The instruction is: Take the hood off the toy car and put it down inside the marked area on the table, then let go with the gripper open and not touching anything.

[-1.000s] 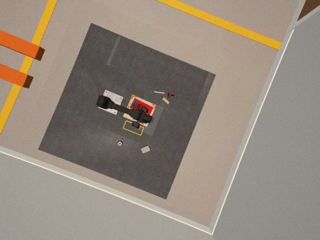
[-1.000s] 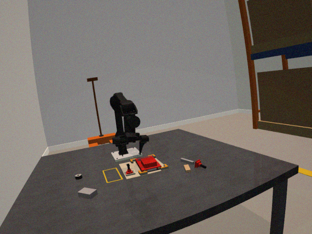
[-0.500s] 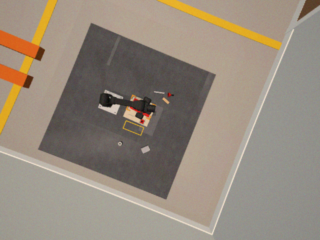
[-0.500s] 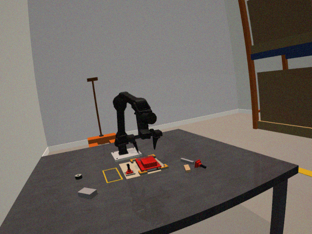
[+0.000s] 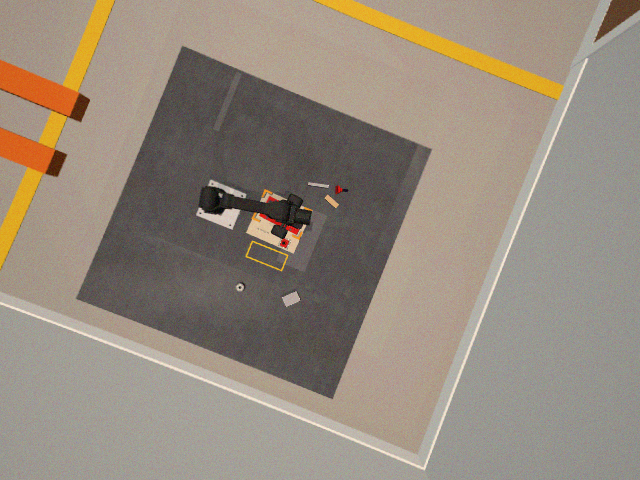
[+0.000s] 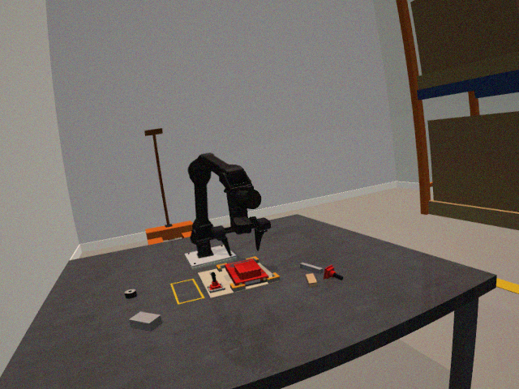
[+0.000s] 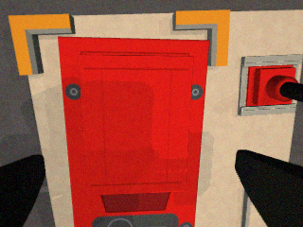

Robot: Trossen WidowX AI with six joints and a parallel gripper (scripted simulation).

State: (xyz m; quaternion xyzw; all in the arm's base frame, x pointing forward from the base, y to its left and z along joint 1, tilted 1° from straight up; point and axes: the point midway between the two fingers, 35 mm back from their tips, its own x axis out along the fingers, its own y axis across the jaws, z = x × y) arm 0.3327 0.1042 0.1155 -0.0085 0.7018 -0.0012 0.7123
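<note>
Now: gripper tip 6 cm above the hood. The rest, counted from my gripper tip: wooden block 17 cm to the left, 13 cm ahead, 9 cm below; then grey block 33 cm to the right, 18 cm ahead, 8 cm below; then grey bar 21 cm to the left, 9 cm below, 4 cm ahead.
</note>
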